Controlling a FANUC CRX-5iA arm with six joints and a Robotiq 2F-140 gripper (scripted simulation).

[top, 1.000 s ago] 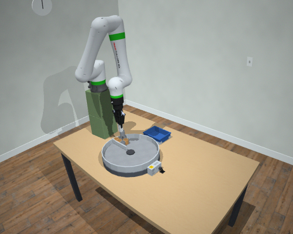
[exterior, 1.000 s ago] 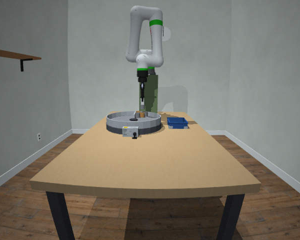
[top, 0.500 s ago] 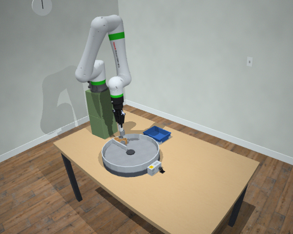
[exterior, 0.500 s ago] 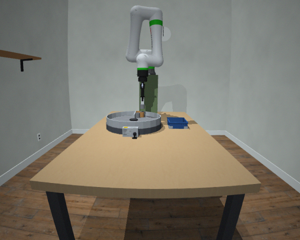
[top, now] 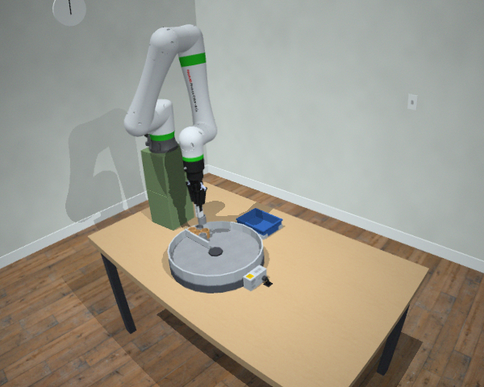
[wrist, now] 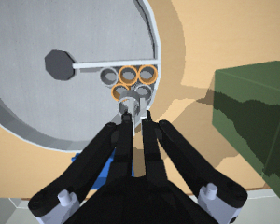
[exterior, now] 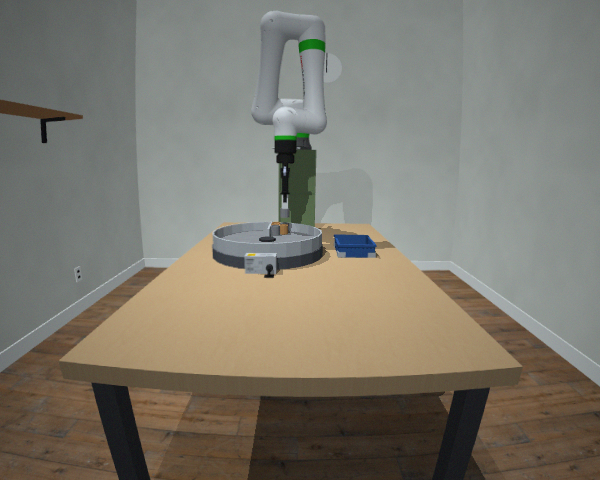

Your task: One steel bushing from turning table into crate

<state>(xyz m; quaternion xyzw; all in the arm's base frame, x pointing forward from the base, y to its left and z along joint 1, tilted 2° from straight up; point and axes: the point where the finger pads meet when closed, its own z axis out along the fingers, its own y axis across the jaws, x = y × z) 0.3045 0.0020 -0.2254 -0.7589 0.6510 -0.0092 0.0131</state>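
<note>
Right now the blue crate is 8 cm ahead of my hand, 30 cm to the left of it and 16 cm below it. The rest, counted from my hand: grey round turning table: 17 cm ahead, 4 cm to the right, 13 cm below.
</note>
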